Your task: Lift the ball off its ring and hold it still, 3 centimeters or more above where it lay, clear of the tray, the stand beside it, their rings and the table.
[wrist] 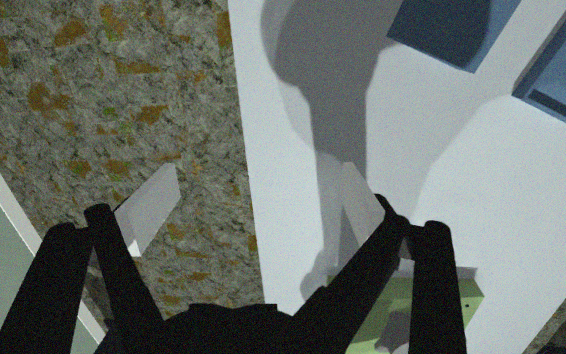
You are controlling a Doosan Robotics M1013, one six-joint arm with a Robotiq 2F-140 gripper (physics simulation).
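Frame: origin at the arm's base, x left, y ahead, z down, level; centimetres.
Seen in the pictures: gripper, fingertip midpoint: (259, 180).
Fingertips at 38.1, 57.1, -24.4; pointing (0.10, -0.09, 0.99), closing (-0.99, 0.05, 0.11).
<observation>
Offsets run from my fingertips to a thing's top centre, as dx, dy, dz. "pt": to the spot under its first point. Level surfaces: height alone.
My gripper (259, 180) is open, with its two pale finger pads wide apart and nothing between them. The left pad appears over the mottled stone surface and the right pad over the white table top {dz +30.0} (280, 210). The ball and its ring do not show in the wrist view. I cannot tell the tray or the stand for certain among the things in view.
A green box-like object (471, 300) shows at the lower right, partly behind the right finger. Two blue open containers {pt -20.7, +11.4, +24.4} (440, 35) {pt -42.8, +6.0, +29.7} (545, 85) are at the upper right. Mottled stone (150, 90) lies beyond the table's left edge. A pale green panel (12, 260) is at the far left.
</observation>
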